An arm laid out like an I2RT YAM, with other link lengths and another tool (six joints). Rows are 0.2 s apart.
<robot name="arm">
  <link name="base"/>
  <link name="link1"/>
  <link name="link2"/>
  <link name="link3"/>
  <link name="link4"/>
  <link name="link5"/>
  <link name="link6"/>
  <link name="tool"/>
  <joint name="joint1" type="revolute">
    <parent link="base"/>
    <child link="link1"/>
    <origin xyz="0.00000 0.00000 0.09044"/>
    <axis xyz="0 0 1"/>
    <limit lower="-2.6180" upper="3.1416"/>
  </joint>
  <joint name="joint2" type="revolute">
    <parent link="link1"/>
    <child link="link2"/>
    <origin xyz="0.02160 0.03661 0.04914"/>
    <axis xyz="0 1 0"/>
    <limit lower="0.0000" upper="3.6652"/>
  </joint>
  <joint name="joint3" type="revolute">
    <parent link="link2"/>
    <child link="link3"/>
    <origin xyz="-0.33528 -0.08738 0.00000"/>
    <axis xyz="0 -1 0"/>
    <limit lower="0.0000" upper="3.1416"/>
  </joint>
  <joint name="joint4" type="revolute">
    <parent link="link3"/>
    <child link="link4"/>
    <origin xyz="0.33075 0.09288 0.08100"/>
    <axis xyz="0 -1 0"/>
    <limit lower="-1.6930" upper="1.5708"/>
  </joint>
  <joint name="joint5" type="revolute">
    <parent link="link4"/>
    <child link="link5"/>
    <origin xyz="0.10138 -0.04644 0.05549"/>
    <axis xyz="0 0 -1"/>
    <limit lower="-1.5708" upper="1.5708"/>
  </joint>
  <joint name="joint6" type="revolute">
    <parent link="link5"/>
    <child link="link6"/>
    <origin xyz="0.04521 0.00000 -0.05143"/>
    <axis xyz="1 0 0"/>
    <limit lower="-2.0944" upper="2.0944"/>
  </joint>
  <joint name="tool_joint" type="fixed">
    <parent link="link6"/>
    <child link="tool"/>
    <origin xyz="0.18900 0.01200 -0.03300" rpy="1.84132 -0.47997 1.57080"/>
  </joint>
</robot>
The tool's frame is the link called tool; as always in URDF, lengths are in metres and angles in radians.
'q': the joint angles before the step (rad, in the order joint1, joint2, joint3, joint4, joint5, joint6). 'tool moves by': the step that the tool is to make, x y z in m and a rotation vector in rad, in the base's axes. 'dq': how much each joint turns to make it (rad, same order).
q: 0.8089, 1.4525, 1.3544, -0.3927, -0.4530, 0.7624
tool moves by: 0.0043, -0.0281, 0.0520, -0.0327, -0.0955, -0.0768
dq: 0.0020, -0.0577, 0.1123, -0.1466, 0.1122, -0.0488
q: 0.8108, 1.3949, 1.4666, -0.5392, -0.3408, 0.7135
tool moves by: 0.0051, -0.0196, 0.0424, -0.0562, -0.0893, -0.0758
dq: 0.0238, -0.0027, 0.1495, -0.1461, 0.1355, -0.0499
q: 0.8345, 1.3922, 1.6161, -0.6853, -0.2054, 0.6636
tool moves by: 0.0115, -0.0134, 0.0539, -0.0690, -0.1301, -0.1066
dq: 0.0583, 0.0521, 0.2244, -0.1459, 0.2109, -0.0584
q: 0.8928, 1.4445, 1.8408, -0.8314, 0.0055, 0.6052
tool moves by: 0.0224, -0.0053, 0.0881, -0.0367, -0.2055, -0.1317
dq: 0.0770, 0.1385, 0.3579, -0.1122, 0.2632, -0.0965
